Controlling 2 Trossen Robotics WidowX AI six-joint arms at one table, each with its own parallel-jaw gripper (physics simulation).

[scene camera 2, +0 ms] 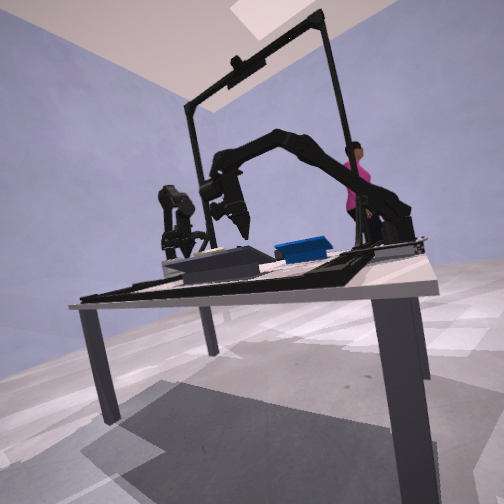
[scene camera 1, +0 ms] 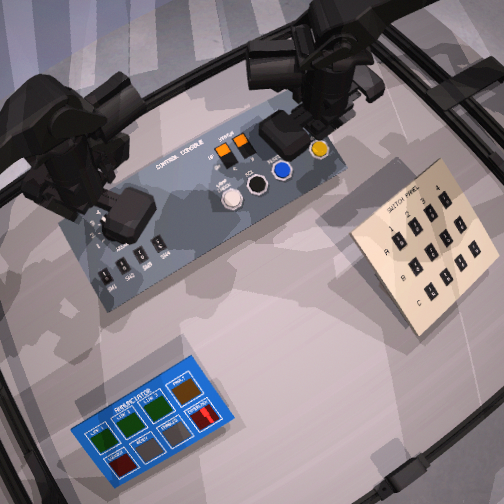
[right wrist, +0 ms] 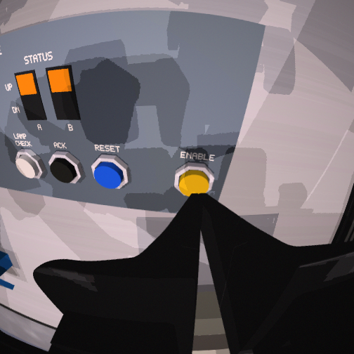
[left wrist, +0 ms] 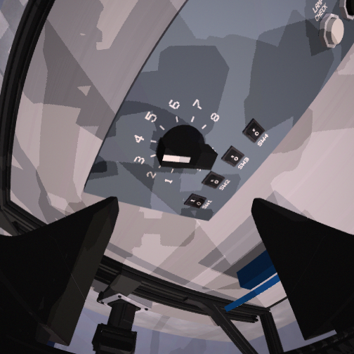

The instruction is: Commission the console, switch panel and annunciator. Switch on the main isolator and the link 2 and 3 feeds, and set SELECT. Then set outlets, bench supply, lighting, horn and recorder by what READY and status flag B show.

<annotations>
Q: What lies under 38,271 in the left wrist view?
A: The left gripper.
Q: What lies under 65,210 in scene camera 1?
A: The left gripper.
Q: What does the left gripper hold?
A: Nothing.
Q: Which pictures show the right gripper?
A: Scene camera 2, scene camera 1 and the right wrist view only.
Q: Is the left gripper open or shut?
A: Open.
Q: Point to a black SELECT knob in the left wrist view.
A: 182,146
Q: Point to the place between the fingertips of the right gripper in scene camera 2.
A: At 187,260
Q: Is the right gripper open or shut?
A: Shut.
</annotations>
